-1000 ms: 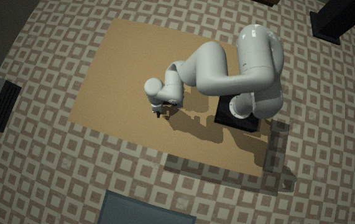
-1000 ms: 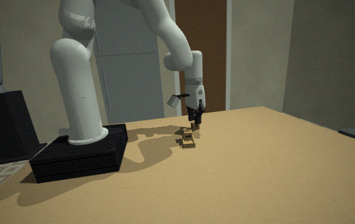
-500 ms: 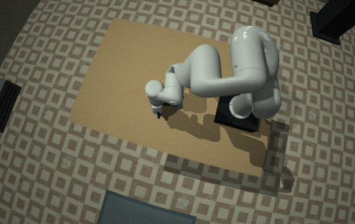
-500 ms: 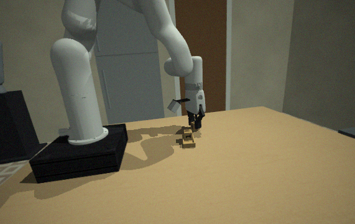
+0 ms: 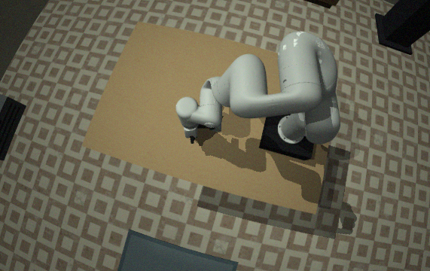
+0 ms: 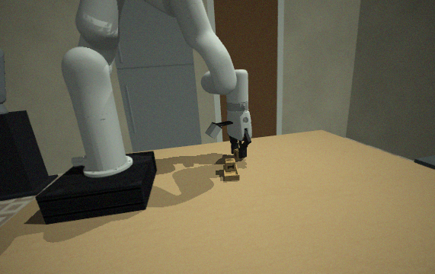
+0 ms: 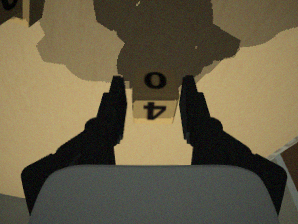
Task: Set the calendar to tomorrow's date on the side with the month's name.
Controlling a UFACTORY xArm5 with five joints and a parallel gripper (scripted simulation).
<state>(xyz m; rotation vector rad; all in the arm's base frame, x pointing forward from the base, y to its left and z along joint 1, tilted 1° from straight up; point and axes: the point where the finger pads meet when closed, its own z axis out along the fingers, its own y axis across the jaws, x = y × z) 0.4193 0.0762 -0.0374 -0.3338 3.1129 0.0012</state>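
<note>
My gripper is now 1 cm above the wooden date cube. Also, from my hand: wooden calendar tray 7 cm behind, 12 cm to the right, 2 cm below.
</note>
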